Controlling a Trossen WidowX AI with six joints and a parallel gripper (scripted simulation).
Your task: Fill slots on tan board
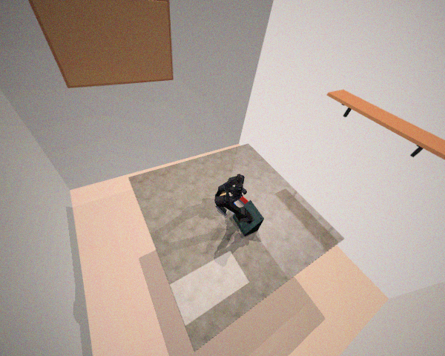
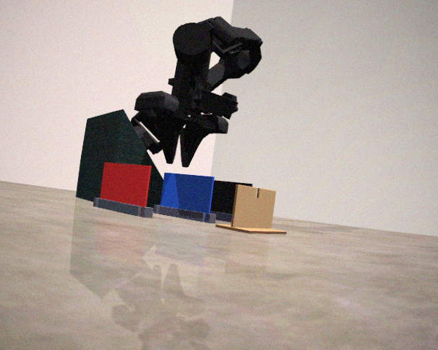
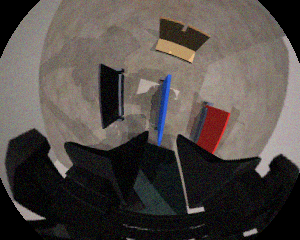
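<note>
The blue board is 2 cm ahead of my gripper tip, 1 cm to the left of it and 6 cm below it. The rest, counted from my gripper tip: red board 2 cm ahead, 10 cm to the right, 6 cm below; black board 1 cm ahead, 10 cm to the left, 6 cm below; tan board 16 cm ahead, 2 cm to the left, 6 cm below.
</note>
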